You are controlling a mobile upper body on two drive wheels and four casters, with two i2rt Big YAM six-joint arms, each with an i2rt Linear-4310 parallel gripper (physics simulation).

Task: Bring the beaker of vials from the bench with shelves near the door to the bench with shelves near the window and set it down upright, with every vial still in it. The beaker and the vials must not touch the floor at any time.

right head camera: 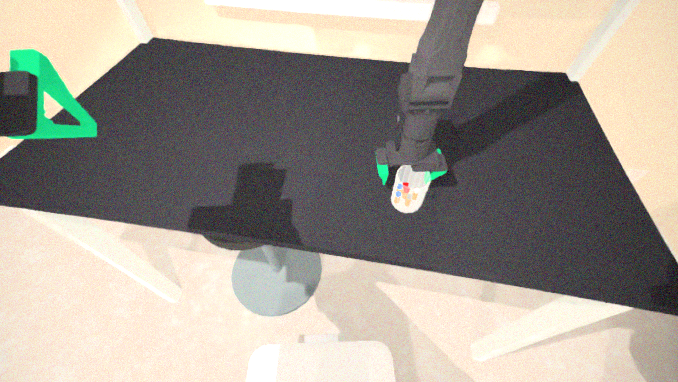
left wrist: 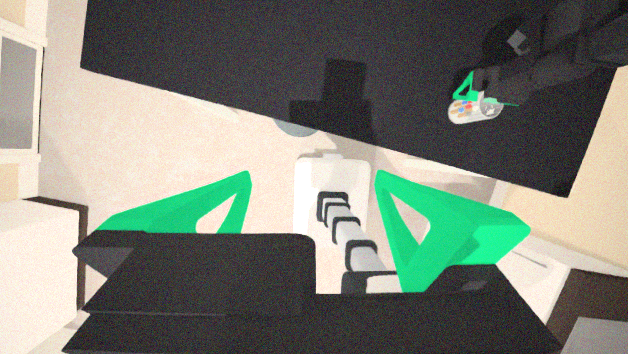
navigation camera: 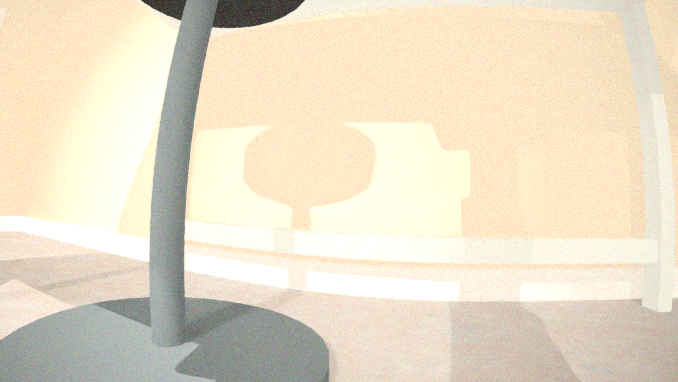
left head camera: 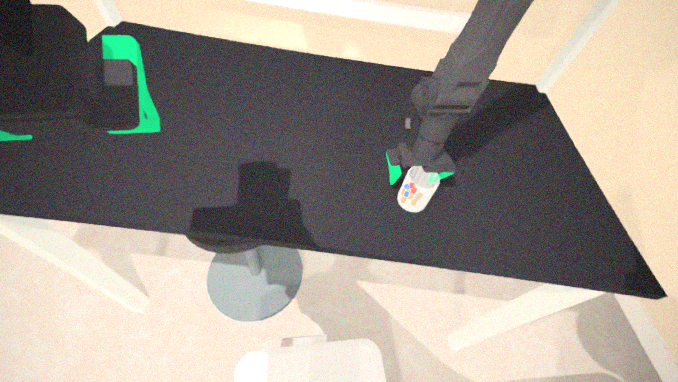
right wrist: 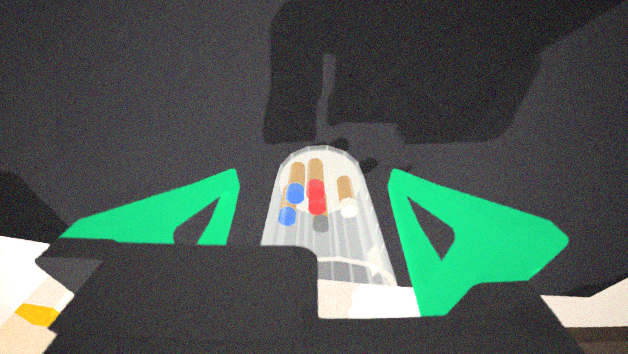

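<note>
The clear beaker stands upright on the black bench top. Several vials with blue, red, white and dark caps are inside it. My right gripper is open, with a green finger on each side of the beaker and a gap at each side in the right wrist view. The palm partly hides the rim. My left gripper is open and empty, away from the beaker at the left of the head views.
A stool's grey round base and post stand at the bench's near edge. The white robot base is below the bench edge. A pale bench leg stands at the right of the navigation view.
</note>
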